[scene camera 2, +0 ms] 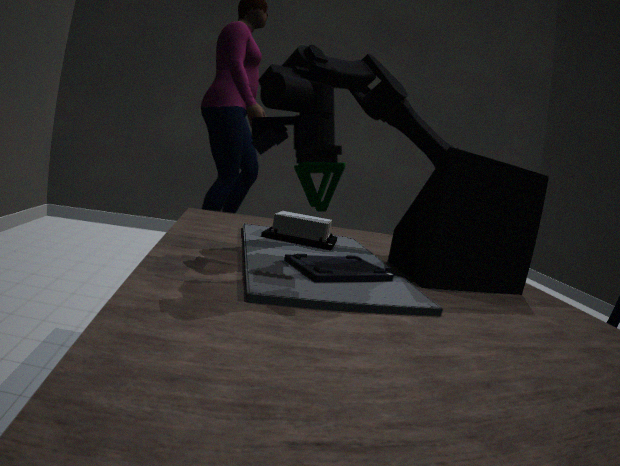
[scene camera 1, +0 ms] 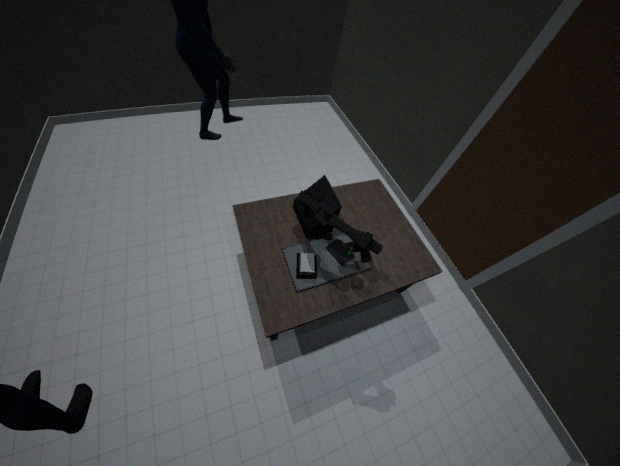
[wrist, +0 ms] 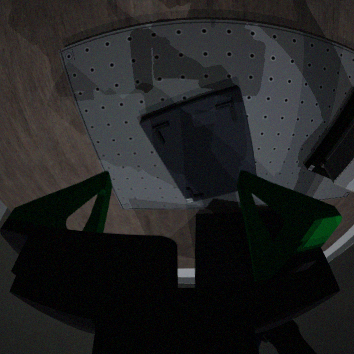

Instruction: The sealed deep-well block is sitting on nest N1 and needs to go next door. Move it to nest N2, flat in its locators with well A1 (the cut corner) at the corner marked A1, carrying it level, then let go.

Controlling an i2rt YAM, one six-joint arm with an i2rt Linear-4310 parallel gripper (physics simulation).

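Frame: origin at the arm's base, x ahead, y left, z up, level; centimetres.
Seen in the pictures: gripper, fingertip midpoint: [scene camera 2: 317, 208] [scene camera 1: 353, 250] [wrist: 174, 177]; arm's base, link origin: [scene camera 2: 473, 211].
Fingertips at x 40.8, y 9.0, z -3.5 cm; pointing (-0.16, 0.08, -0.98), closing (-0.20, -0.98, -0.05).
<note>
Pixels of each thing's top centre, then the offset from my fingertips to it. "spot": a spot on its surface instead. Level surfaces: height alone.
- white deep-well block, top centre: [scene camera 2: 304, 216] [scene camera 1: 307, 262] dx -6.3, dy -27.9, dz -5.6 cm
- dark nest N1, surface spot: [scene camera 2: 285, 238] spot: dx -1.5, dy -23.5, dz -10.3 cm
- small light mark, surface spot: [wrist: 189, 200] [scene camera 2: 390, 273] spot: dx -15.4, dy +1.0, dz -9.8 cm
- grey perforated board, top centre: [wrist: 276, 141] [scene camera 2: 318, 255] [scene camera 1: 327, 257] dx -6.0, dy -12.7, dz -10.9 cm
- wooden table, surface height: dz -12.3 cm
The white deep-well block [scene camera 1: 307, 262] [scene camera 2: 302, 226] sits upright on dark nest N1 [scene camera 2: 285, 238]; its light edge also shows at the far right of the wrist view. Its cut corner cannot be made out. The other dark nest, N2 [scene camera 1: 340, 252] [scene camera 2: 340, 268] [wrist: 205, 145], is empty, with low corner locators and a small light mark [scene camera 2: 389, 275] [wrist: 189, 200] at one corner. My gripper [scene camera 2: 320, 206] [wrist: 174, 177] has green fingers spread wide, open and empty. It points down above the board near N2, higher than the block and apart from it. Nest labels are unreadable.
Both nests are on a grey perforated board [scene camera 1: 326, 273] [scene camera 2: 280, 291] [wrist: 110, 135] on the wooden table [scene camera 1: 280, 305] [scene camera 2: 310, 380]. The black arm base [scene camera 1: 323, 200] [scene camera 2: 471, 225] stands beside the board. A person in a pink top [scene camera 2: 233, 65] is beyond the table.
</note>
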